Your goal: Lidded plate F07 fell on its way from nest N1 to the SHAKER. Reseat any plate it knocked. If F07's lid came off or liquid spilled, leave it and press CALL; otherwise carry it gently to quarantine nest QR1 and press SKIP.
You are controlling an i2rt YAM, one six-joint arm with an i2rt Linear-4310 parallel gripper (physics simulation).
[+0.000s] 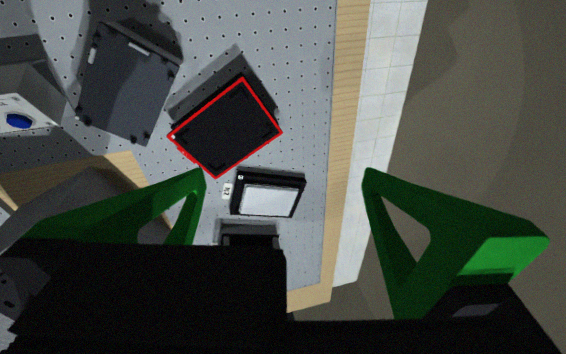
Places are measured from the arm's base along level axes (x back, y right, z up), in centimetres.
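Pixels of known places: gripper, fingertip midpoint: [283, 176].
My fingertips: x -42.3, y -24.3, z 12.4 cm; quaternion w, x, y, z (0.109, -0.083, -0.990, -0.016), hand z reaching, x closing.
Observation:
Ahead of a thing's pixels: the offset from my fingertips to its top centre. "spot": to the spot under its first point. Level surfaces: height alone.
My gripper [283, 176] is open and empty, its two green fingers wide apart high above the bench edge. A white-topped plate @[dx +2.0, dy +28.2, dz -27.7 cm] [271, 201] sits level in a black nest @[dx +2.0, dy +28.2, dz -28.5 cm] [270, 178], beside a small label @[spot: dx +10.8, dy +23.9, dz -30.7 cm] [226, 191] that seems to read N2. Another dark nest @[spot: dx +10.1, dy +43.0, dz -30.4 cm] [250, 240] shows in part below it, half hidden by the gripper body. A black nest with a red rim @[dx +5.8, dy +8.6, dz -26.4 cm] [225, 127] lies above the N2 nest and bears no plate. A box with a blue button @[spot: dx +31.7, dy -2.6, dz -23.7 cm] [19, 121] stands at the left edge. No plate label F07 can be read here.
A dark grey flat-topped device @[spot: dx +16.1, dy -3.3, dz -25.4 cm] [129, 82] stands on the perforated board @[dz -30.9 cm] [300, 75] at the upper left. A wooden rim @[spot: dx -19.4, dy +10.1, dz -32.2 cm] [347, 100] and a pale tiled strip [387, 100] run along the right side. Wood [60, 172] and a grey shape show at the lower left.

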